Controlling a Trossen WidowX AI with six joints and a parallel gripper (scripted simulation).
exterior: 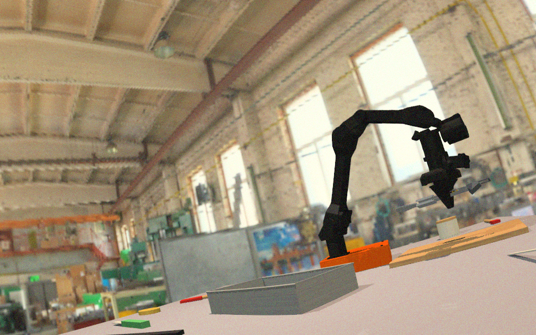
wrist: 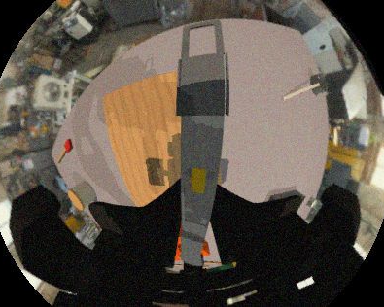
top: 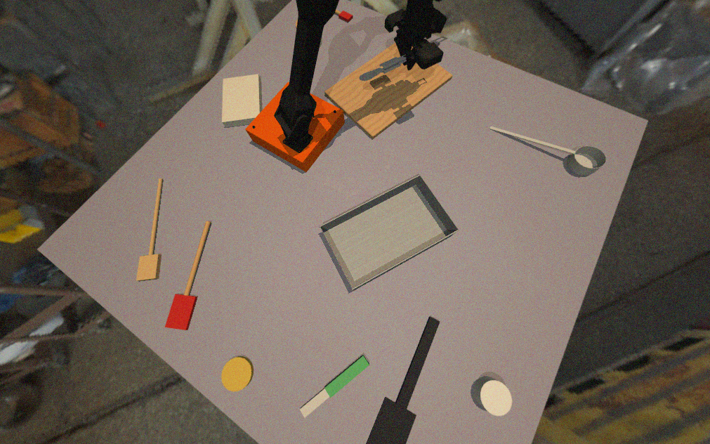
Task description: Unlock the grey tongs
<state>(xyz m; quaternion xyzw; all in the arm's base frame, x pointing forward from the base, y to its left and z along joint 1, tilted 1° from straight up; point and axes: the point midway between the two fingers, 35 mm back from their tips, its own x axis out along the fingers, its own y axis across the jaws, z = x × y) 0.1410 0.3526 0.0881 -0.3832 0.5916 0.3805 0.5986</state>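
Right now the yellow lock piece is 4 cm above my gripper tip, 2 cm to the left of it and 1 cm ahead of it. Also, from my gripper tip: wooden board: 10 cm below, 6 cm behind, 1 cm to the left; then cork-topped jar: 41 cm behind, 7 cm below, 3 cm to the left; then grey roasting tin: 43 cm to the right, 22 cm ahead, 8 cm below.
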